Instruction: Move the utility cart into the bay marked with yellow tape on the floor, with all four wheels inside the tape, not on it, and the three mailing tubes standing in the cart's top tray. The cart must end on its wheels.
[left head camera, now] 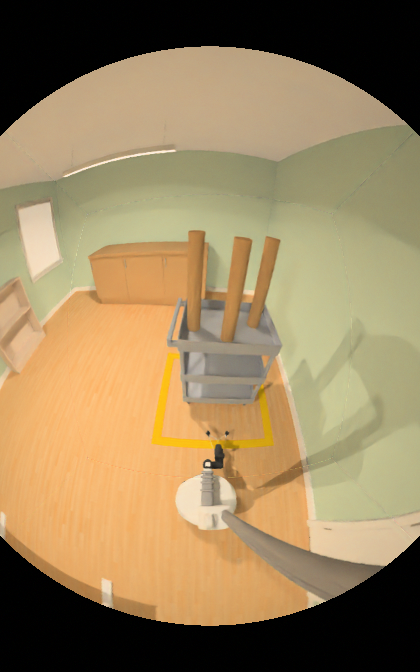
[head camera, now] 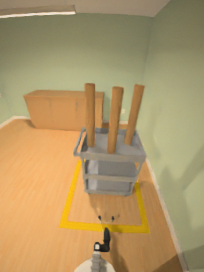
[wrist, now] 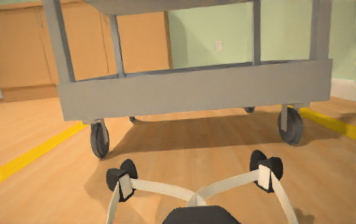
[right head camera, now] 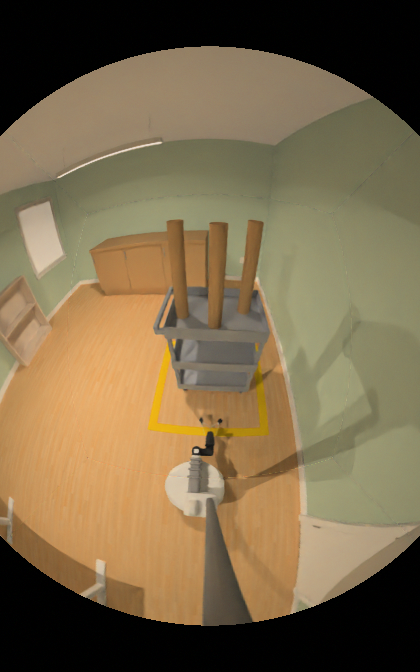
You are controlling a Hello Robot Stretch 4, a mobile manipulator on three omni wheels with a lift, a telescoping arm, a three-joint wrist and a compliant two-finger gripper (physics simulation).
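Note:
The grey utility cart [head camera: 114,157] [left head camera: 227,346] [right head camera: 215,334] [wrist: 195,92] stands upright on its wheels. Three brown mailing tubes [head camera: 90,115] [left head camera: 236,290] [right head camera: 251,267] stand in its top tray, leaning slightly. In the wrist view the near left wheel [wrist: 100,140] and near right wheel [wrist: 291,126] are between the side strips of yellow tape [head camera: 80,226] [left head camera: 180,442] [right head camera: 175,429] [wrist: 40,150]. The bay's far edge is hidden behind the cart. My gripper [head camera: 106,218] [left head camera: 217,433] [right head camera: 210,421] [wrist: 192,167] is open and empty, low in front of the cart, apart from it, near the front tape.
A green wall [head camera: 180,125] [left head camera: 320,300] runs close along the cart's right side. A wooden cabinet [head camera: 65,112] [left head camera: 142,280] [right head camera: 145,270] stands at the far wall. A shelf unit stands at the left wall. White posts show at the lower left of the right head camera view.

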